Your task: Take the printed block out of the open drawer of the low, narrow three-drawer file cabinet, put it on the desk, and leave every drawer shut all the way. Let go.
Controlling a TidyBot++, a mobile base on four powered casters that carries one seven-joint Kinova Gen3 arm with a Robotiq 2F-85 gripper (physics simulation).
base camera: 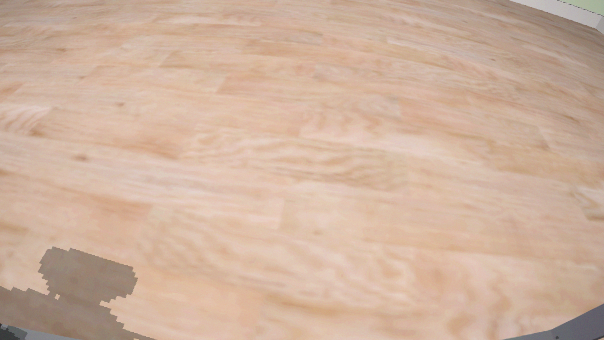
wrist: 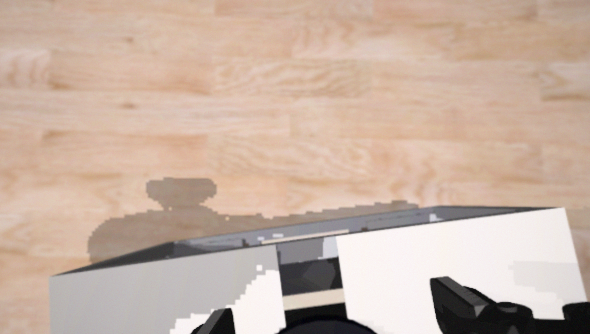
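My gripper (wrist: pixel 332 315) is open, with its two black fingers wide apart at the bottom of the wrist view. No object shows between the fingers. They hang over the white and grey top of my own base. The file cabinet, its open drawer, the printed block and the desk do not show in either view.
Light wood floor (base camera: pixel 310 150) (wrist: pixel 300 110) stretches ahead of the base. A piece of pale wall edge (base camera: pixel 565 11) shows at the top right of the base camera view. My base (wrist: pixel 435 255) fills the lower part of the wrist view, with its shadow on the floor beside it.
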